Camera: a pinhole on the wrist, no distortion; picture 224 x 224 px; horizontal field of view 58.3 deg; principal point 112.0 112.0 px. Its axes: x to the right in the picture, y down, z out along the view. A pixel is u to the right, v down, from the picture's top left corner.
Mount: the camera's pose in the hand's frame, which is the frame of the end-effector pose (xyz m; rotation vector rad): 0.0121 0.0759 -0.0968 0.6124 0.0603 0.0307
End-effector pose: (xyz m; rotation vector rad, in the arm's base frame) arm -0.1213 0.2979 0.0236 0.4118 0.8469 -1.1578
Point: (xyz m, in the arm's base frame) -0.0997 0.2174 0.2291
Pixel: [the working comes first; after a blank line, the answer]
In the camera's frame: -0.1338 0.0754 0.2938

21 163
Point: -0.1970 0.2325 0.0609
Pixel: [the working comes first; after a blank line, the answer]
In the camera's frame: -0.0253 -0.0640 0.2114

88 51
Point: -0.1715 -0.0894 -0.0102
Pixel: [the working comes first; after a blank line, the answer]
In the camera's frame: 0.2218 -0.0333 0.4289

216 96
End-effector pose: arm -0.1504 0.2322 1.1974 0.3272 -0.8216 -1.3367
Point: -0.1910 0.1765 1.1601
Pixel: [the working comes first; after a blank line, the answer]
In the camera's frame: 0.0165 -0.0676 0.1538

134 24
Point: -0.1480 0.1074 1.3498
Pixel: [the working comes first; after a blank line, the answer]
In the camera's frame: 0.1481 0.0915 0.1524

outside the picture
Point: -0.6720 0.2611 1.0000
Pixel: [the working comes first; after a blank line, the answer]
In the camera's frame: -0.1536 -0.2807 0.5895

60 16
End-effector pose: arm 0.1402 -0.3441 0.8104 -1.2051 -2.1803 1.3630
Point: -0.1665 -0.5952 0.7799
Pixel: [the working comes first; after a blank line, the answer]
In the camera's frame: -0.0510 0.0556 0.5133

92 134
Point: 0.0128 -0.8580 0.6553
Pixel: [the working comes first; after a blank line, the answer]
In the camera's frame: -0.3406 0.2364 0.4997

outside the picture
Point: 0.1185 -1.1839 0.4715
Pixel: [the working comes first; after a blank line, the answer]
In the camera's frame: -0.6303 0.4835 0.5784

outside the picture
